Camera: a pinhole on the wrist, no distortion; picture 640 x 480 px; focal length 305.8 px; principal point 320.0 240.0 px. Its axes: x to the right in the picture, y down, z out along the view. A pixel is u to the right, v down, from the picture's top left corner.
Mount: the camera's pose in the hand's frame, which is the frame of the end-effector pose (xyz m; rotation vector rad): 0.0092 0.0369 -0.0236 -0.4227 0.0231 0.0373
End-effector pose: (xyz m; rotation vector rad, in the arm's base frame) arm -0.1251 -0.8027 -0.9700 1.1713 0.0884 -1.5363
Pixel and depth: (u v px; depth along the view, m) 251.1 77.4 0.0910
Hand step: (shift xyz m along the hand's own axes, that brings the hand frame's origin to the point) -0.0080 0.0295 0.0798
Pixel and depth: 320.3 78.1 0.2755
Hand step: 0.0195 0.0171 0.2873
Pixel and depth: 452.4 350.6 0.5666
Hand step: 0.2542 0.4639 0.4016
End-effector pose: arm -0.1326 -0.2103 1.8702 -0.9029 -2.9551 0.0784
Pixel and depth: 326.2 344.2 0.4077
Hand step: 0.0177 0.3311 0.2910
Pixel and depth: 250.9 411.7 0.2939
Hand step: -0.0596 0.3059 0.1788
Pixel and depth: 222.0 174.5 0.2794
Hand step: -0.0737 0.0943 0.2584
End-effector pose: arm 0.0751 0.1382 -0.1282 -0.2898 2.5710 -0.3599
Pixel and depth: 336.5 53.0 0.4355
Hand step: 0.0500 -0.0263 0.4819
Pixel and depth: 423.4 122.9 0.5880
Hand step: 0.2257 0.0793 0.5987
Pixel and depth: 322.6 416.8 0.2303
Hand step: 0.0091 0.2528 0.1318
